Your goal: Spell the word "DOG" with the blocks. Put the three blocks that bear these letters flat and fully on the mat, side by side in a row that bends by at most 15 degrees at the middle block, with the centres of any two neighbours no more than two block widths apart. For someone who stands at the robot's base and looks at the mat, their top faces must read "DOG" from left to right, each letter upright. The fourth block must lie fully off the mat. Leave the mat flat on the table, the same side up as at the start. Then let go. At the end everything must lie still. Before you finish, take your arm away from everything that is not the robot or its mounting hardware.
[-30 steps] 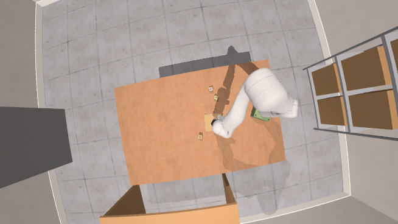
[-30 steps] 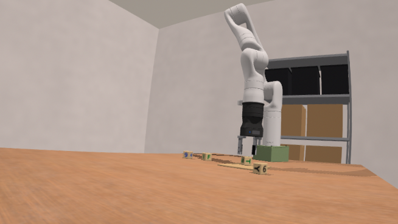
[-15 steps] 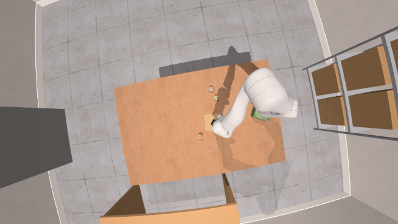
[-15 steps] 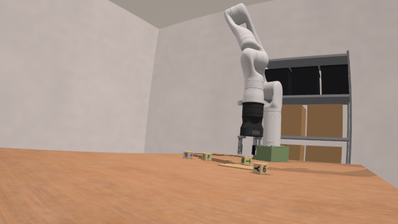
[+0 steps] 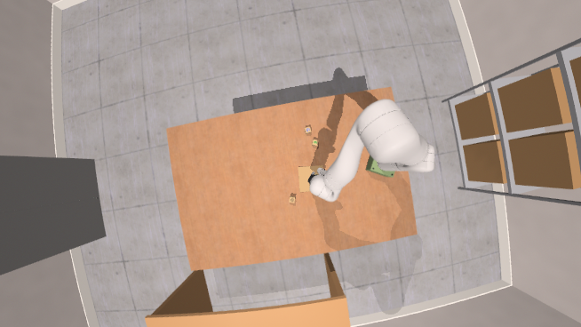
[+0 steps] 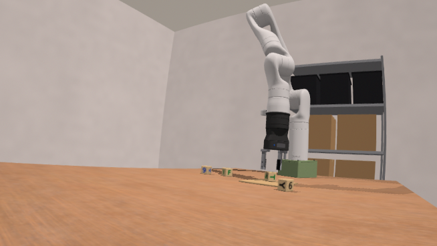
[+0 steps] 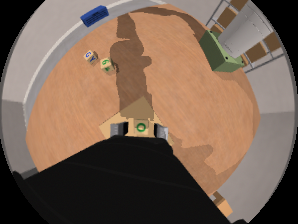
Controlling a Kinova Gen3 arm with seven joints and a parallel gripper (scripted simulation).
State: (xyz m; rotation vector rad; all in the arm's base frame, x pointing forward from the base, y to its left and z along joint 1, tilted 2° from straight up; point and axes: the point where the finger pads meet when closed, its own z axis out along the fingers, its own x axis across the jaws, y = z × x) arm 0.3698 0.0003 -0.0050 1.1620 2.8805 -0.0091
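Right now my hand is 40 mm above the wooden block. The rest, counted from my hand: green-lettered block: 30 mm behind, 180 mm to the right, 40 mm below; tan mat: 30 mm ahead, 10 mm to the left, 60 mm below; blue-lettered block: 10 mm behind, 260 mm to the right, 40 mm below.
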